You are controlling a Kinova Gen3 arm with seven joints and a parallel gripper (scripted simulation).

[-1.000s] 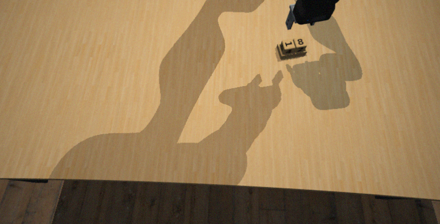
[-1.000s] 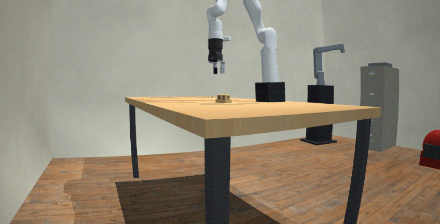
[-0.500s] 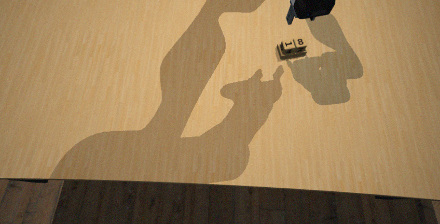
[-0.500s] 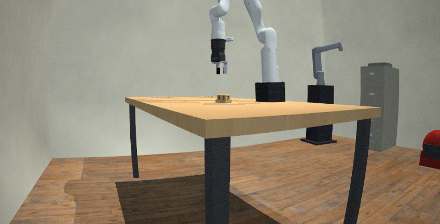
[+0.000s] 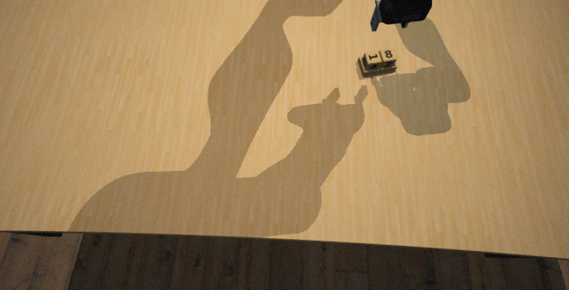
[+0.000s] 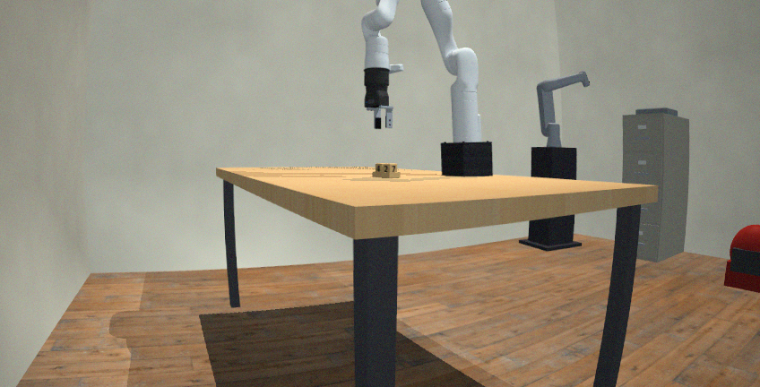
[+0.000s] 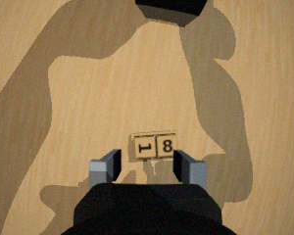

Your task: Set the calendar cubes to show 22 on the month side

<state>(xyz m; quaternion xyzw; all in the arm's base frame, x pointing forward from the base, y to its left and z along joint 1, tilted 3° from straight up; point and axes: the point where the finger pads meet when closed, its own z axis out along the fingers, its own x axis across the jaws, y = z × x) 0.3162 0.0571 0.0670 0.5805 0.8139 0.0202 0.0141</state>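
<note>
Right now the wooden number cube is 14 cm below my hand, 3 cm to the left of it and 1 cm behind it. Round my hand: wooden calendar tray (16 cm below, 1 cm to the left, 1 cm behind).
</note>
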